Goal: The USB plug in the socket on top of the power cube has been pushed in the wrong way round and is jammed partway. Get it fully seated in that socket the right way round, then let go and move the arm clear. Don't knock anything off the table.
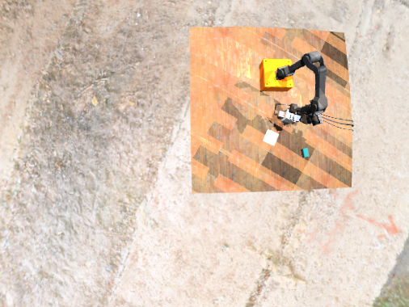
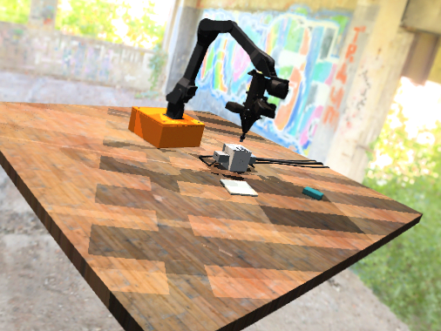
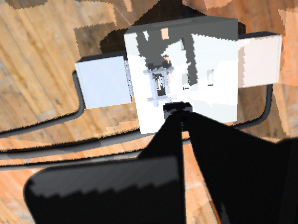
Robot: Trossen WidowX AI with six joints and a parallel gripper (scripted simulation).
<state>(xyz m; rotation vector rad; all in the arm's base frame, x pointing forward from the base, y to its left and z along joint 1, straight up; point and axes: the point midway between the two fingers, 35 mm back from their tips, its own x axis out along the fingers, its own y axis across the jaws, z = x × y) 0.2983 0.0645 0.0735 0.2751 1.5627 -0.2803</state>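
The usb plug lies 1 cm below my gripper tip. Round my gripper tip: flat white card: 14 cm ahead, 16 cm to the right, 13 cm below; then small teal block: 28 cm ahead, 10 cm to the left, 13 cm below.
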